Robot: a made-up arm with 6 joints.
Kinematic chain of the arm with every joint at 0, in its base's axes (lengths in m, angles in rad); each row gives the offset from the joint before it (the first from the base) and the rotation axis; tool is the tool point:
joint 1: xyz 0 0 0.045 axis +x
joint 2: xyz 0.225 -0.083 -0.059 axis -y
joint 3: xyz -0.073 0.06 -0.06 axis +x
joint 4: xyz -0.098 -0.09 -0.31 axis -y
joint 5: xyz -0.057 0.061 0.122 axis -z
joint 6: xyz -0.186 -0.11 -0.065 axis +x
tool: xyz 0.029 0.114 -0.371
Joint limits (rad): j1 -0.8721..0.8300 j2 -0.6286..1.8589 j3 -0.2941..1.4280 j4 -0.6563..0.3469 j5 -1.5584..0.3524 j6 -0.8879..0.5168
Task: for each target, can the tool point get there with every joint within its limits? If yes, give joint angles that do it. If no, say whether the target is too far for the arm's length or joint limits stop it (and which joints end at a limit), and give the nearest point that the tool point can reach.
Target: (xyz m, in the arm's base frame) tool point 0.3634 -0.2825 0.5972
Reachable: no: joint limits stop it (at a limit: joint 2, joint 3, joint 4, joint 6) | nearest point 0.6290 -0.2180 0.4711 | short by 0.301 m
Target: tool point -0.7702 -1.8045 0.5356
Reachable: no: too far | nearest point -0.2615 -0.7504 0.0811 | short by 1.256 m
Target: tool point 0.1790 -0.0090 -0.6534
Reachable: yes | joints -0.7127 1.2320 1.2621 -0.3316 -0.0898 0.3861
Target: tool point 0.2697 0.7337 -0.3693
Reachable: yes | joints 0.6103 0.4222 1.0747 0.2240 -0.2353 -0.7624
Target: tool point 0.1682 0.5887 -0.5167
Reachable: yes | joints 0.5932 0.3722 0.5788 -0.0461 -1.1410 0.0277
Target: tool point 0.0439 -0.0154 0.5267
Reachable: no: joint limits stop it (at a limit: joint 1, joint 2, joint 3, joint 4, joint 5, joint 6) | nearest point -0.0682 0.0836 0.4931 | short by 0.153 m
